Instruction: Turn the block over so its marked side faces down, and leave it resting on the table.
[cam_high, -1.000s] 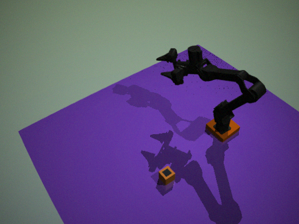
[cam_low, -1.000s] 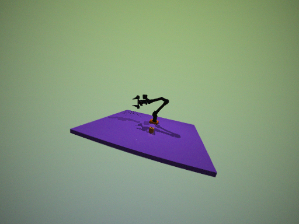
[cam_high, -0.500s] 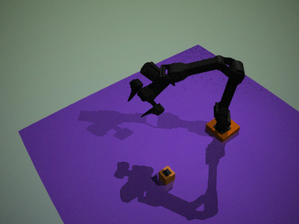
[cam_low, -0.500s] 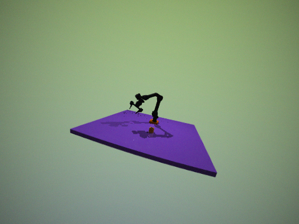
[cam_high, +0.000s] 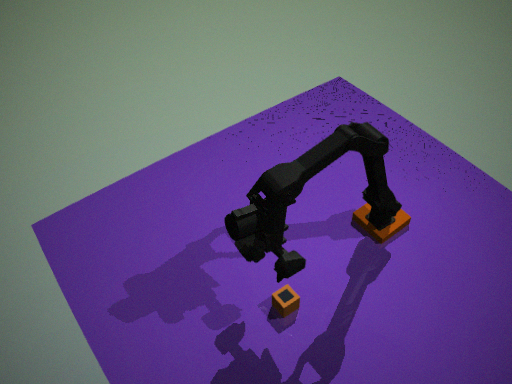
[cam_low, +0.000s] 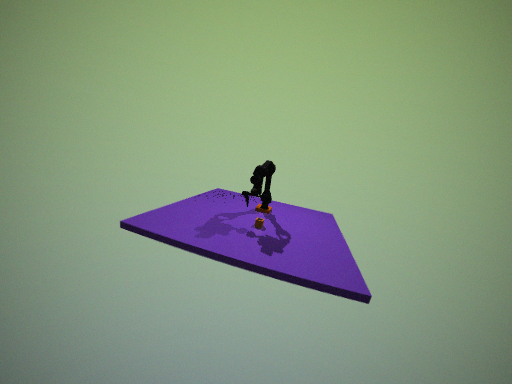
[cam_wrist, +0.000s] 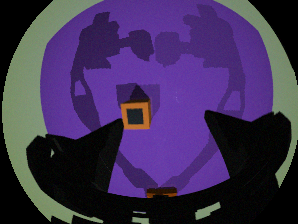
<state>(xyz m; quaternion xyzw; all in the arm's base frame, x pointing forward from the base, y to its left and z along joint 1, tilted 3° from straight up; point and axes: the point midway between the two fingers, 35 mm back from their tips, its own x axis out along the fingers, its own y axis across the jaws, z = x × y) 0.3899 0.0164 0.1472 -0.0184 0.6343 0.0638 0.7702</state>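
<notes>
Now: gripper tip 90 mm above the orange block, 50 mm to the right of it and 20 mm past it.
</notes>
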